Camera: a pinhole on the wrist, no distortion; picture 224 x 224 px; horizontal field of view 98.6 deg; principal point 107.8 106.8 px. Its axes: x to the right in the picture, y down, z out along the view. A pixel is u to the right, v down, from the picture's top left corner.
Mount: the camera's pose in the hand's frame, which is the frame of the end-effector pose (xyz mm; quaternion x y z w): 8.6 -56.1 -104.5 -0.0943 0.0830 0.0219 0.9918
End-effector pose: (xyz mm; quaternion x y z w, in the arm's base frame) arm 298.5 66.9 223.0 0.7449 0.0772 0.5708 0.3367
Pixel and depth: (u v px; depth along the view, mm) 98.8 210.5 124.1
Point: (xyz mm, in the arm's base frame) 268.9 -0.5 289.2
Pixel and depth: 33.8 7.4 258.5
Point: 534.6 116.3 -70.0
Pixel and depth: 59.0 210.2 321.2
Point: 320.8 -321.9 305.9
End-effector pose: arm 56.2 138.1 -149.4 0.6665 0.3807 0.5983 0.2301
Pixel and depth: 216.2 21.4 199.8
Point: 92.8 476.1 -136.1
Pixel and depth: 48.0 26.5 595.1
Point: 563.5 316.3 -739.4
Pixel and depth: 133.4 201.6 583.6
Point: 519.7 -16.3 404.4
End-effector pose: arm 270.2 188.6 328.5 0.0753 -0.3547 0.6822 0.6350
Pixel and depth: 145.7 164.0 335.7
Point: -9.5 253.9 467.3
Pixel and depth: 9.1 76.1 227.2
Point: 327.6 -60.4 387.9
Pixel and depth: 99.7 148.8 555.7
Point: -138.0 5.5 530.7
